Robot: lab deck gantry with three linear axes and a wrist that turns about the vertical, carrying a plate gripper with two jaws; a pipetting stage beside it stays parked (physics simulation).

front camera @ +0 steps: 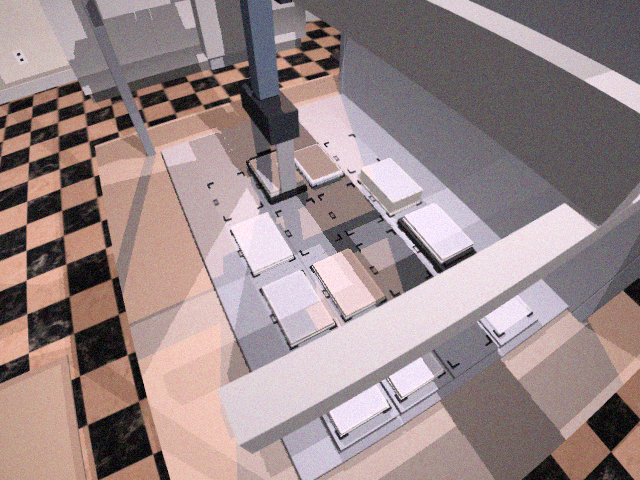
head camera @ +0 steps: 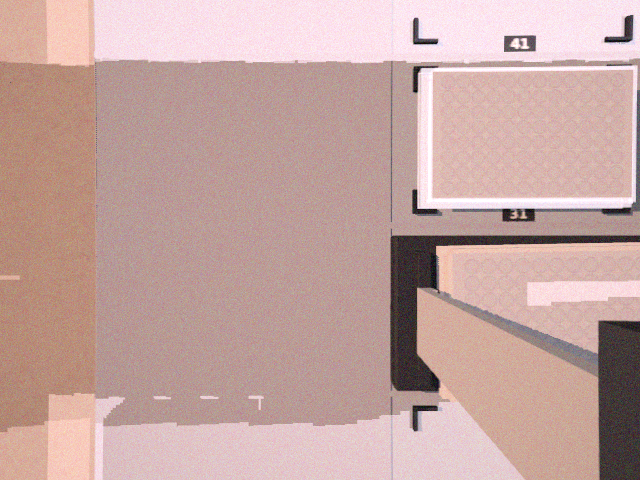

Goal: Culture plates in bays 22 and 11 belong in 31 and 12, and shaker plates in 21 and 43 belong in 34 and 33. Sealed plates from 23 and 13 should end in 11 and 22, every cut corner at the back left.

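Pixels of known places: gripper, fingertip midpoint: [front camera: 275,170] [head camera: 558,321]; robot's base at its link origin: [front camera: 209,185].
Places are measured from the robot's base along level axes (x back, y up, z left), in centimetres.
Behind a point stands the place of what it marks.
My gripper [front camera: 273,174] @[y 3.3, x -6.8, z 15.0 cm] [head camera: 542,322] @[y 3.3, x -6.8, z 15.0 cm] is low at the shaker in bay 21, its jaws at the short ends of the shaker plate [front camera: 262,170] @[y 3.7, x -5.7, z 12.2 cm] [head camera: 496,273] @[y 3.7, x -3.3, z 17.6 cm]. The left jaw meets the plate's edge in the head view; the gripper is shut on this plate, which sits at shaker height. The far jaw is hidden in both views. Culture plates stand in bay 31 [front camera: 318,164] @[y 1.4, x -7.8, z 25.8 cm] [head camera: 527,134] @[y 1.4, x -6.1, z 25.7 cm] and bay 12 [front camera: 261,242] @[y 1.5, x -23.4, z 4.2 cm]. Sealed plates lie in bay 13 [front camera: 297,304] @[y 1.4, x -39.3, z 4.4 cm] and bay 23 [front camera: 348,281] @[y 1.4, x -39.6, z 14.9 cm]. Another shaker plate [front camera: 436,229] @[y 3.6, x -39.0, z 36.1 cm] sits in bay 43. Their cut corners are too small to tell.
A tall pale block [front camera: 391,183] @[y 4.2, x -24.1, z 35.5 cm] stands in bay 42. Three more plates [front camera: 506,315] @[y 2.2, x -60.0, z 35.7 cm] [front camera: 413,377] @[y 2.9, x -60.3, z 14.1 cm] [front camera: 359,408] @[y 2.9, x -60.0, z 4.3 cm] stand in the front column, beyond the thick pale beam [front camera: 408,330] @[y 40.0, x -62.7, z 1.9 cm] that crosses the deck. A grey wall [front camera: 439,129] @[y 12.0, x -20.9, z 49.9 cm] borders the right side.
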